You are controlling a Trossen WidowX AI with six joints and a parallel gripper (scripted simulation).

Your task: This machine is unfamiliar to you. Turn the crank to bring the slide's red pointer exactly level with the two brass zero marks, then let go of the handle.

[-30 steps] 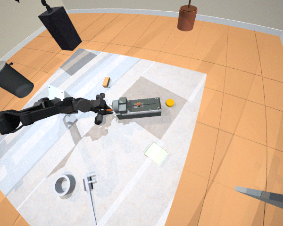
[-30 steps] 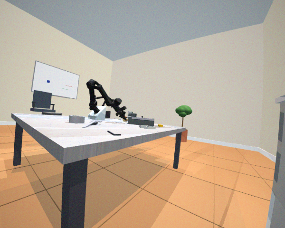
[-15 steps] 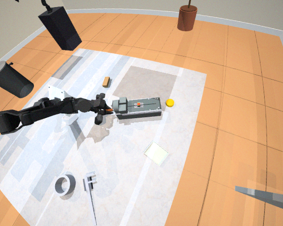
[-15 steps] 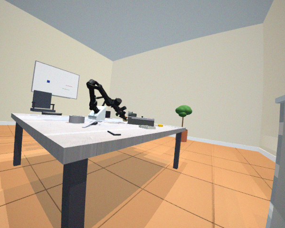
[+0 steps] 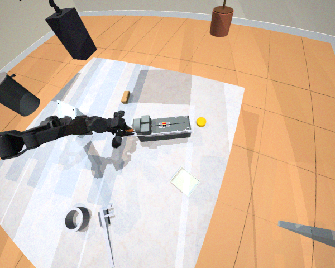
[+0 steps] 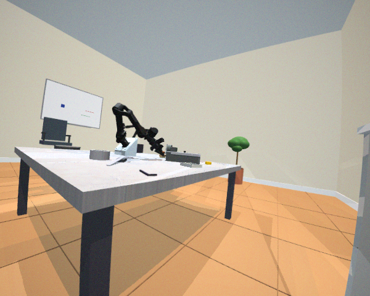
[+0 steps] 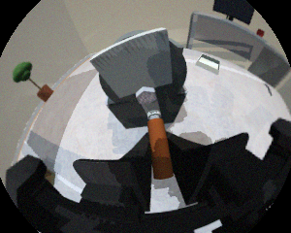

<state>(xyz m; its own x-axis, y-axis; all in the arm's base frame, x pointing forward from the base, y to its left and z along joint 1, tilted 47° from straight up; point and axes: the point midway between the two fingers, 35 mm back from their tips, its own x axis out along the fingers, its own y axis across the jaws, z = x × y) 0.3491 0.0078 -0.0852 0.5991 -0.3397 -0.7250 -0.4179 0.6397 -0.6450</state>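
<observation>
Right now the orange-brown crank handle is 2 cm behind my gripper tip, 2 cm above it and 1 cm to the right of it. The rest, counted from my gripper tip: tan block: 22 cm to the left, 19 cm behind, 2 cm below; then pale square tile: 32 cm ahead, 14 cm to the right, 3 cm below; then red pointer: 15 cm ahead, 7 cm to the left, 5 cm above.
</observation>
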